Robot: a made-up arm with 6 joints.
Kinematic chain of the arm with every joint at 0, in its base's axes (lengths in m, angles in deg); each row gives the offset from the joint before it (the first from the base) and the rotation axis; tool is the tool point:
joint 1: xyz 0 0 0.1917 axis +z
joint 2: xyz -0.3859 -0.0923 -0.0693 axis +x
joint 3: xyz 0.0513 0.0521 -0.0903 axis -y
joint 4: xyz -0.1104 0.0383 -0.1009 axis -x
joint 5: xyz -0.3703 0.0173 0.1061 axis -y
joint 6: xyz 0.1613 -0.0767 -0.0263 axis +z
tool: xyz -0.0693 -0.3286 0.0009
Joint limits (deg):
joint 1: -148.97..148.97
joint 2: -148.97..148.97
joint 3: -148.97..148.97
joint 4: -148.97..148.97
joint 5: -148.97..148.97
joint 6: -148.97..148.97
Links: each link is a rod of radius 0.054 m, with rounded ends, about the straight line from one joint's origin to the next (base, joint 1, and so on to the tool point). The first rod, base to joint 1, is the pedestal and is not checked.
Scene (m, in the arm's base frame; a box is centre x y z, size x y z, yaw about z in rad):
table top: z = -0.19
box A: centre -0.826 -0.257 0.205 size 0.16 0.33 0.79 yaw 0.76
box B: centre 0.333 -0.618 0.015 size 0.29 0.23 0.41 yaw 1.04
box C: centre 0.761 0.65 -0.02 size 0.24 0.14 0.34 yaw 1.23
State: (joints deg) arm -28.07 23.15 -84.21 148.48 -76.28 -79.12
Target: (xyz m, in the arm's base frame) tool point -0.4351 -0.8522 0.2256
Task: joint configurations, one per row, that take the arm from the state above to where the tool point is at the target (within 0.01 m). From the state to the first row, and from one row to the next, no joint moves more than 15 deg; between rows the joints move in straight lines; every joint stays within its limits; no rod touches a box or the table.
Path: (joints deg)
1: -17.23 26.83 -89.58 148.64 -71.21 -83.39
2: -6.38 30.52 -94.96 148.81 -66.14 -87.65
3: 4.46 34.20 -100.33 148.97 -61.07 -91.92
4: 18.06 33.54 -87.12 148.97 -63.45 -97.53
5: 31.67 32.87 -73.90 148.97 -65.83 -103.15
6: 45.27 32.20 -60.69 148.97 -68.21 -108.76
7: 58.87 31.53 -47.48 148.97 -70.59 -114.38

